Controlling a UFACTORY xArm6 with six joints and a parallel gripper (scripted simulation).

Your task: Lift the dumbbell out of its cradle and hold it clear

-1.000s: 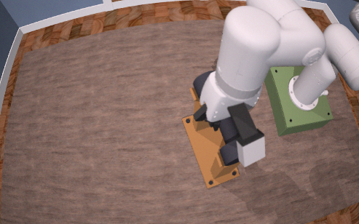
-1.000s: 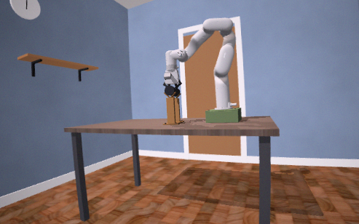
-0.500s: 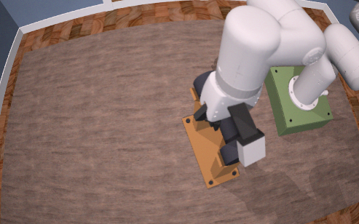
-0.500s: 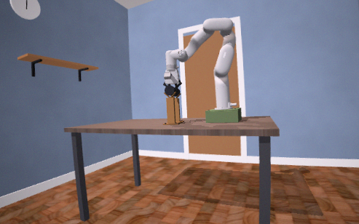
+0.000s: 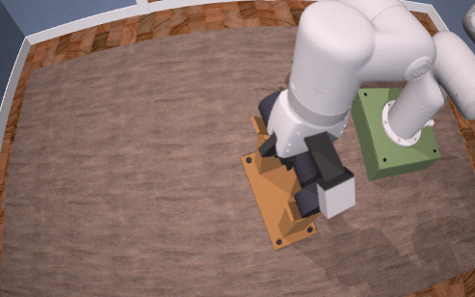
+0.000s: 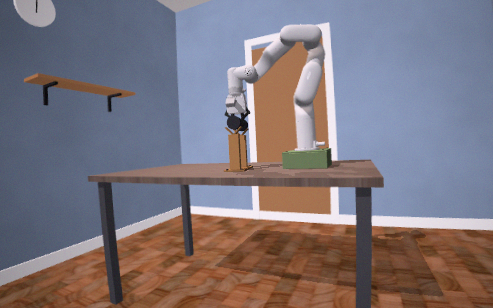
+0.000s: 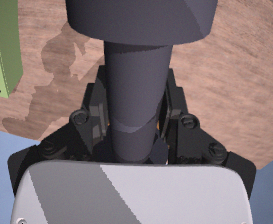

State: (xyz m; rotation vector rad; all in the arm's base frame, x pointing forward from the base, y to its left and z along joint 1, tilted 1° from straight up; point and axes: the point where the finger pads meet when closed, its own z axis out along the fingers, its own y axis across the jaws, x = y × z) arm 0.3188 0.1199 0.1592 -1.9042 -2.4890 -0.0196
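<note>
Right now my hand is 14 cm above the orange cradle. Also, from my hand: dark dumbbell (right at my hand).
</note>
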